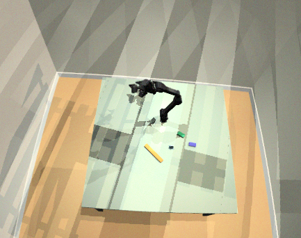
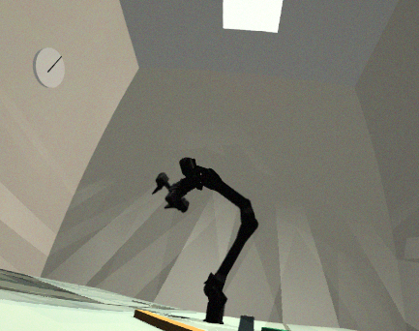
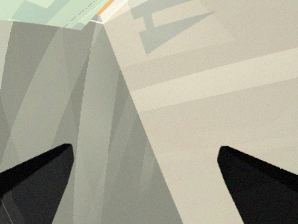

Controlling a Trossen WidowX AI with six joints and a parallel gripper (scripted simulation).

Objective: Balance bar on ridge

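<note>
My gripper tip is now 420 mm short of the bar, 220 mm to the right of it and 410 mm above it. From my gripper tip the other things lie so: blue-purple block: 320 mm ahead, 580 mm to the left, 410 mm below; then green block: 230 mm ahead, 470 mm to the left, 410 mm below.
</note>
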